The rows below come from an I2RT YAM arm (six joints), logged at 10 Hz.
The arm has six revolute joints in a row. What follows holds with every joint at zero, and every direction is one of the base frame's. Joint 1 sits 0.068 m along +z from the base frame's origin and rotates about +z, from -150 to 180 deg. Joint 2 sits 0.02 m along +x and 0.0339 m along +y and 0.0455 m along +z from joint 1 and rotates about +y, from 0 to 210 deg. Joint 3 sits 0.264 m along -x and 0.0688 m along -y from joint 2 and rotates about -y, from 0 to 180 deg. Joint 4 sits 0.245 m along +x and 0.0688 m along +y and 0.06 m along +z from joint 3 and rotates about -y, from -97 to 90 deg. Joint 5 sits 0.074 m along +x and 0.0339 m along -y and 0.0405 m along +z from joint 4 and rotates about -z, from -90 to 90 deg. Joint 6 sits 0.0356 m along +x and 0.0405 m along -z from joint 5 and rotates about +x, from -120 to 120 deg. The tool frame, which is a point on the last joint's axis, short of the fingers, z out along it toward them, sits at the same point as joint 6; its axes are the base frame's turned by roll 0, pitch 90 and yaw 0 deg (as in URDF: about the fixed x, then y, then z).
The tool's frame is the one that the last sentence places.
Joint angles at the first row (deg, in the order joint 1, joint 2, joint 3, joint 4, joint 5, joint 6):
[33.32 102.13 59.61 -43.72 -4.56 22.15]
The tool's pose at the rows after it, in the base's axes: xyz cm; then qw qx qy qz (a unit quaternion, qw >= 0):
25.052 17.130 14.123 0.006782 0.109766 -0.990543 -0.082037
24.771 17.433 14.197 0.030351 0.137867 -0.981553 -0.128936
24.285 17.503 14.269 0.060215 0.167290 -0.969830 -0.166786
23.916 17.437 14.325 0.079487 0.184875 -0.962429 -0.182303
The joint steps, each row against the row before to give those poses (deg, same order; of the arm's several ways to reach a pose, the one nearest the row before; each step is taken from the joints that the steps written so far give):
[0.02 0.00 -0.01 -0.14 -4.17 -1.18]
[0.07 0.00 -0.01 -0.32 -6.14 -3.12]
[0.00 0.00 -0.04 -1.84 -5.51 -3.76]
[0.00 0.00 0.00 -1.84 -2.56 -2.52]

